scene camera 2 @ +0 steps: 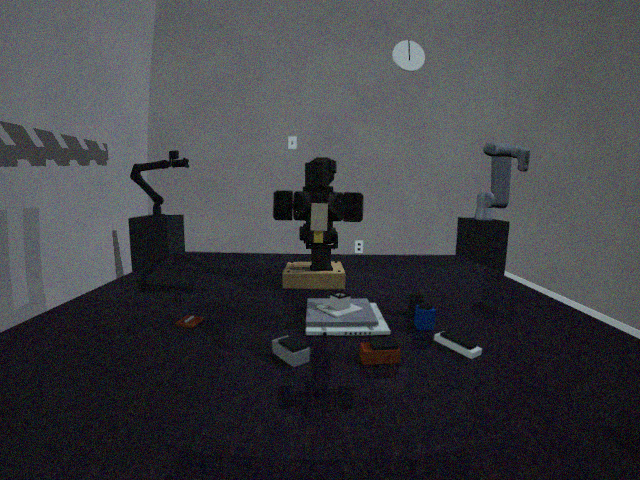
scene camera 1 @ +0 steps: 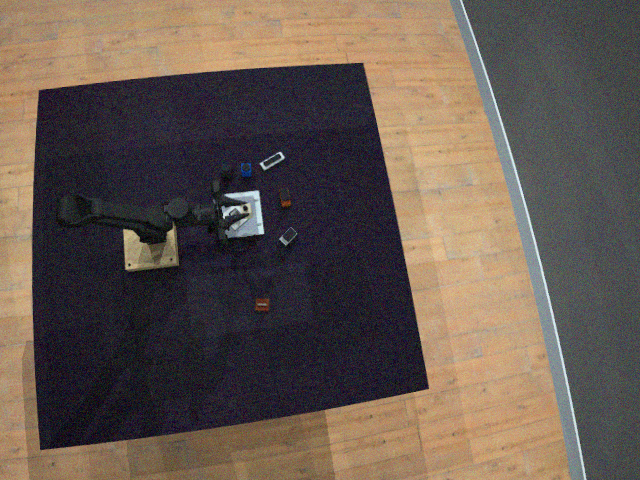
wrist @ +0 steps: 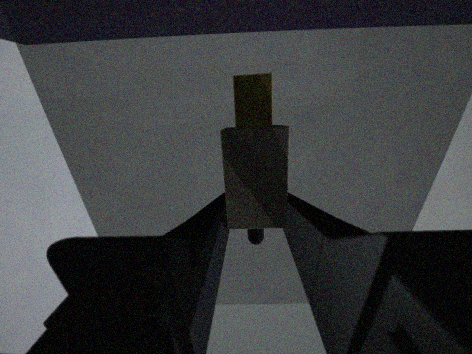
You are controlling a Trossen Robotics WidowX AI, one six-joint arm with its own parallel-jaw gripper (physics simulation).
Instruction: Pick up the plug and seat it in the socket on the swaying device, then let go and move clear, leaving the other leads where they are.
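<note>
My gripper [scene camera 1: 242, 209] [scene camera 2: 318, 209] [wrist: 254, 198] is shut on the plug [scene camera 1: 248, 209] [scene camera 2: 318, 219] [wrist: 256, 175], a beige block with a yellow tip [scene camera 2: 318, 237] [wrist: 253, 100] that points down in the scene camera 2 view. It holds the plug in the air, above the device in the overhead view. The device [scene camera 1: 257, 223] [scene camera 2: 317, 316] is a flat grey and white box. On top of it a turned white plate [scene camera 2: 355, 308] bears a small grey block with a dark top, the socket [scene camera 2: 340, 302]. The fingers partly hide the socket in the overhead view. The wrist view does not show the socket.
Around the device lie a blue block [scene camera 1: 246, 170] [scene camera 2: 424, 318], a black block [scene camera 1: 225, 171], a white bar [scene camera 1: 272, 160] [scene camera 2: 459, 346], an orange block [scene camera 1: 285, 198] [scene camera 2: 379, 353], a grey block [scene camera 1: 287, 236] [scene camera 2: 291, 352] and a flat orange piece [scene camera 1: 262, 304] [scene camera 2: 189, 321].
</note>
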